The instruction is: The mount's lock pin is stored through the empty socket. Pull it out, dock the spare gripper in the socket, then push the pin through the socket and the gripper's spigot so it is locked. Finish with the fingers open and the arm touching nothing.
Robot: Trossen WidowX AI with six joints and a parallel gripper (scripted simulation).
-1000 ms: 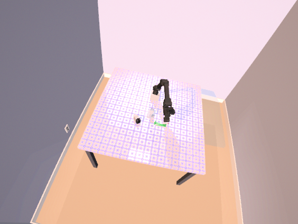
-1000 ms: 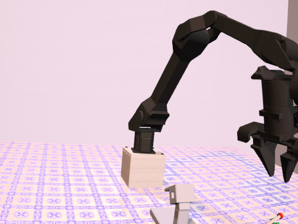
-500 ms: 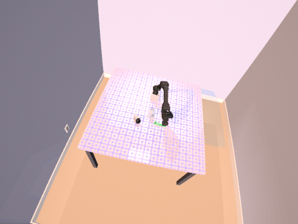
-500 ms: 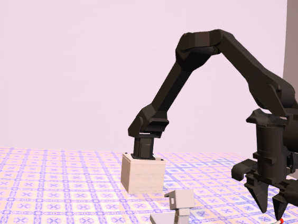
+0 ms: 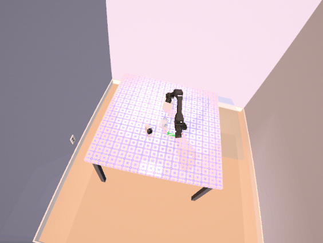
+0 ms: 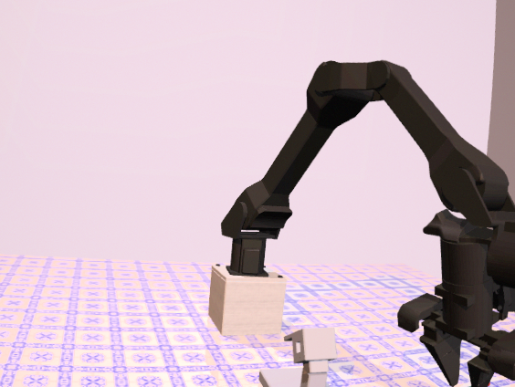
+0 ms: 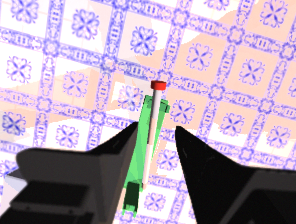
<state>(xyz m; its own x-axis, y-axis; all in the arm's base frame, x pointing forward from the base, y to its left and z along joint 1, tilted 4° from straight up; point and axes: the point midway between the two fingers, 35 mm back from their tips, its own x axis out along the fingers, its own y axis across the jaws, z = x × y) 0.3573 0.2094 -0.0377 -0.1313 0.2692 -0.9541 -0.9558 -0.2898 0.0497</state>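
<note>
My gripper tip is 4 cm to the left of the green pin holder and 2 cm above it. The rest, counted from my gripper tip: spare gripper (31 cm to the right, 4 cm ahead, 2 cm below); grey-blue mount (18 cm to the right, 9 cm behind).
</note>
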